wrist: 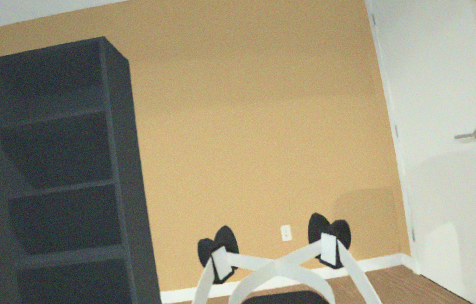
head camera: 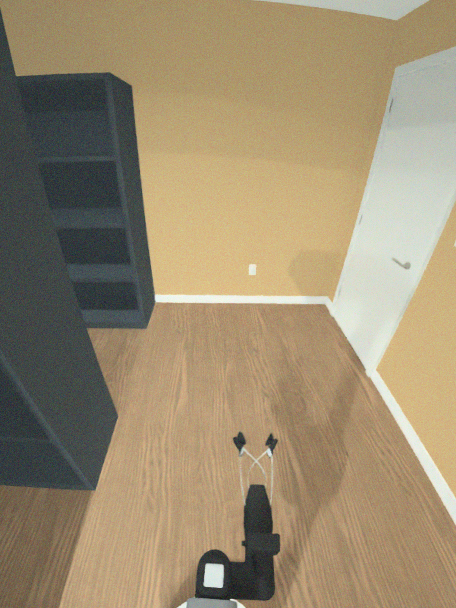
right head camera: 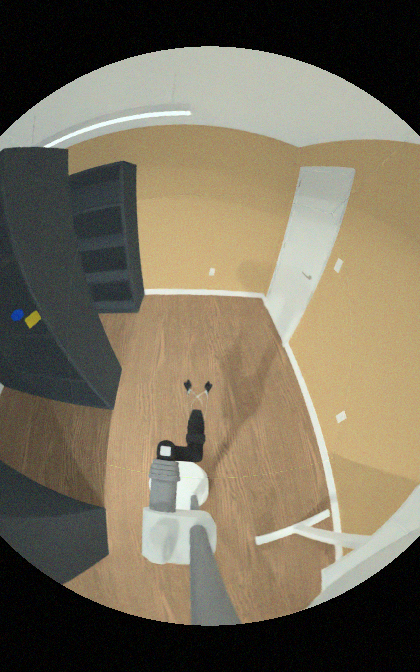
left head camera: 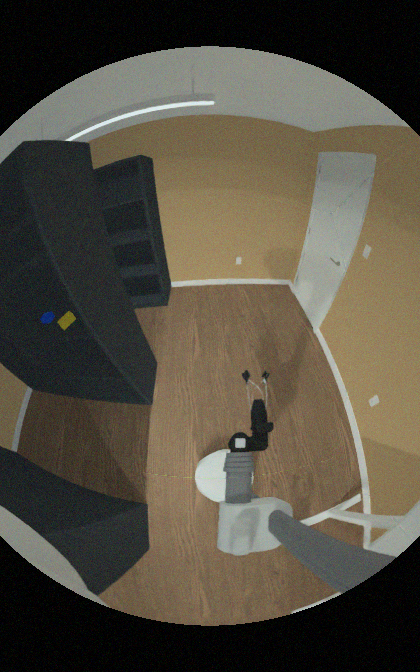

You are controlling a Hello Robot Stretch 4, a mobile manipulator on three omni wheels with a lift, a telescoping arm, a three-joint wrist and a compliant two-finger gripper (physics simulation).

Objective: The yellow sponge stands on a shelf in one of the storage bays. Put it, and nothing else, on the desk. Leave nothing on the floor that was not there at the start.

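Frame: origin at the robot's base, x down, y back, z left, level; centimetres.
Seen in the pictures: gripper, fingertip midpoint: (wrist: 272,237) (head camera: 255,433).
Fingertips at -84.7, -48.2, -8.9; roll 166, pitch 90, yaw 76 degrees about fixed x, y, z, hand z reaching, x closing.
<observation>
A point is followed by its place in that frame, as x, y, z.
The yellow sponge (left head camera: 66,320) (right head camera: 33,319) stands on a shelf of the near dark storage unit (left head camera: 100,240) (right head camera: 50,240) (head camera: 50,300) {-99.2, -85.4, 68.7}, at the left. A blue object (left head camera: 47,317) (right head camera: 17,315) is on the same shelf, to the left of the sponge. My gripper (head camera: 255,442) {-84.7, -48.2, -8.9} (left head camera: 256,375) (right head camera: 198,386) (wrist: 272,237) {-84.7, -48.2, -8.9} is open and empty. It points toward the far wall, over the floor to the right of the near unit, well apart from the sponge. The sponge does not show in the head camera view or the wrist view. A white surface, perhaps part of the desk (right head camera: 380,555), shows at the lower right.
A second dark shelf unit (head camera: 137,210) {-100.0, -218.2, 80.4} (left head camera: 159,225) (right head camera: 131,225) (wrist: 135,200) {-79.8, -216.6, 80.3} stands by the far wall. Another dark unit (left head camera: 95,530) (right head camera: 55,535) is at the lower left. A white door (head camera: 395,200) {-123.7, -196.5, -110.6} is at the right. A white leg with a foot bar (left head camera: 345,515) (right head camera: 292,534) stands on the floor at the lower right.
</observation>
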